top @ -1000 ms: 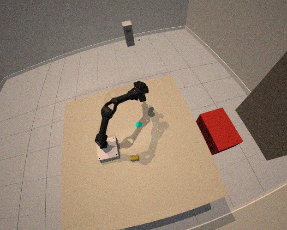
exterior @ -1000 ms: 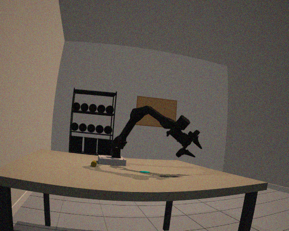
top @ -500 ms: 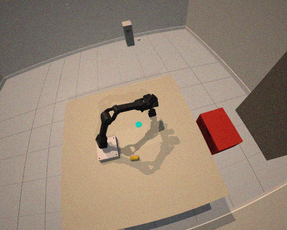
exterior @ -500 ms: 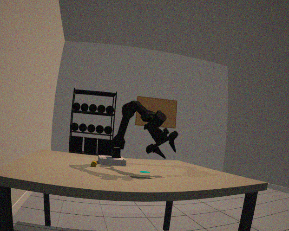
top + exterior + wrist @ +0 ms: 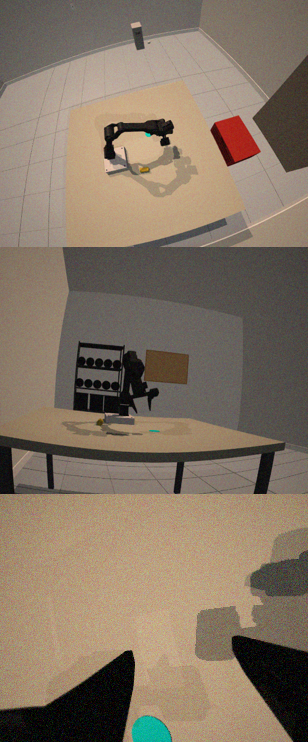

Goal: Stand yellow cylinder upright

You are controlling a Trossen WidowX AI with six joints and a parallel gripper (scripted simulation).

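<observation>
Now: the yellow tall cylinder 220 mm to the right of my gripper tip, 210 mm behind it and 100 mm below it. Also, from my gripper tip: cyan circle: 140 mm behind, 110 mm below, 80 mm to the left.
</observation>
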